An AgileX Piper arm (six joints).
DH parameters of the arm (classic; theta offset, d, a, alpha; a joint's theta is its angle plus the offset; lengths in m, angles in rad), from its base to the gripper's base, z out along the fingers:
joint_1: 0 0.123 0 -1.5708
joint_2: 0.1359 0 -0.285 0
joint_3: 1.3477 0 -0.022 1.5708
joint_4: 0 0.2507 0 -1.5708
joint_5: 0 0 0 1.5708
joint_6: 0 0.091 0 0
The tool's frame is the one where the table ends.
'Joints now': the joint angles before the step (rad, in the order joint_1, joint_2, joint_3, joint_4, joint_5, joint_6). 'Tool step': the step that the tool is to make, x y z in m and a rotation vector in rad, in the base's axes. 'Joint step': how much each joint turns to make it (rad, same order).
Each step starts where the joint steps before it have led.
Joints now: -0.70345, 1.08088, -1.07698, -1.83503, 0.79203, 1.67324
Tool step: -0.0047, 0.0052, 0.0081, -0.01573, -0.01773, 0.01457
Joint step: 0.00002, -0.02119, -0.01417, 0.00850, -0.01704, -0.01068
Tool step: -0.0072, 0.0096, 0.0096, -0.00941, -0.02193, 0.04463
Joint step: -0.00008, -0.04085, -0.01247, 0.03425, -0.04922, -0.02848
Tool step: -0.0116, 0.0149, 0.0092, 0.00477, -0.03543, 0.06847
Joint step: -0.00034, -0.06463, -0.00643, 0.08283, -0.06932, -0.05530
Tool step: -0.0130, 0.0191, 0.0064, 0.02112, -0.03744, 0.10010
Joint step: 0.00075, -0.08014, -0.00006, 0.15181, -0.08816, -0.10407
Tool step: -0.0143, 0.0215, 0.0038, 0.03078, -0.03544, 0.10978
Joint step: -0.00119, -0.08621, 0.00079, 0.23509, -0.07636, -0.17587
